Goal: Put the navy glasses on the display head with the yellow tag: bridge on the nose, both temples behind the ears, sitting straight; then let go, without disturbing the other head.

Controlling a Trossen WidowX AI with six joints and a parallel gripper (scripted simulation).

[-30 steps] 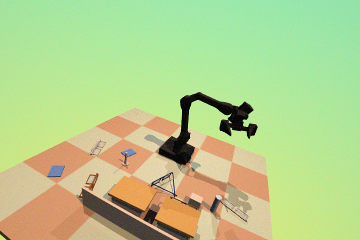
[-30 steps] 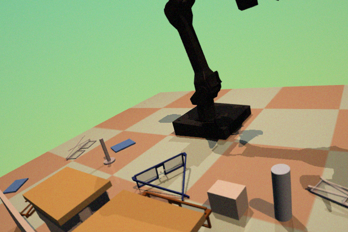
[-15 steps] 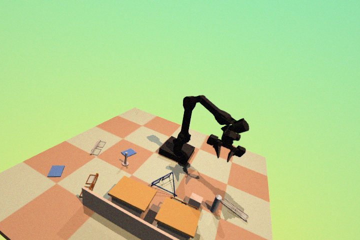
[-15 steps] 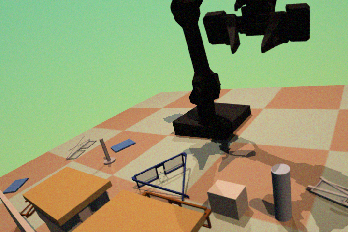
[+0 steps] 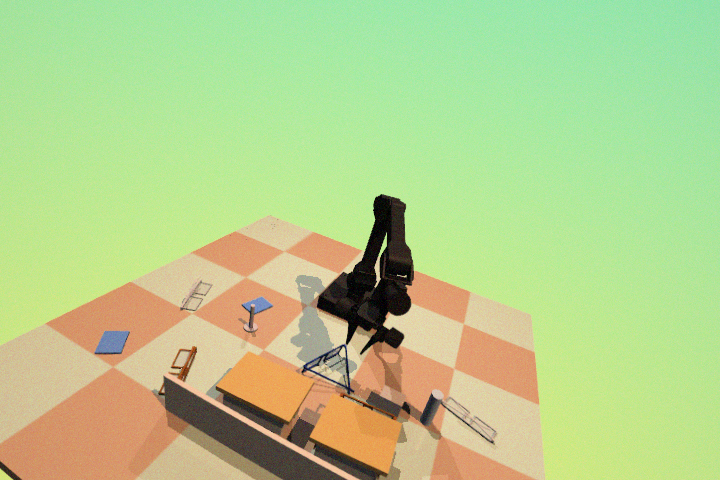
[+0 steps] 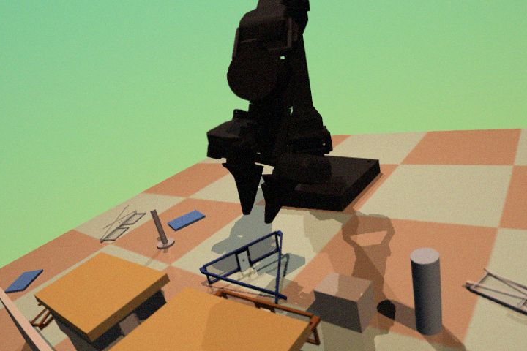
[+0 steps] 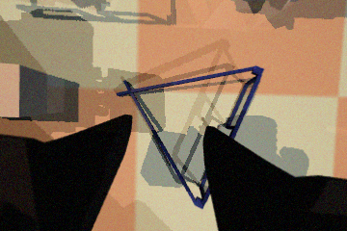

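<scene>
Right now the grey post stand is 320 mm to the right of my gripper tip, 90 mm below it and 70 mm behind it. Round my gripper tip: low wall 300 mm ahead, 60 mm below, 50 mm to the right.
</scene>
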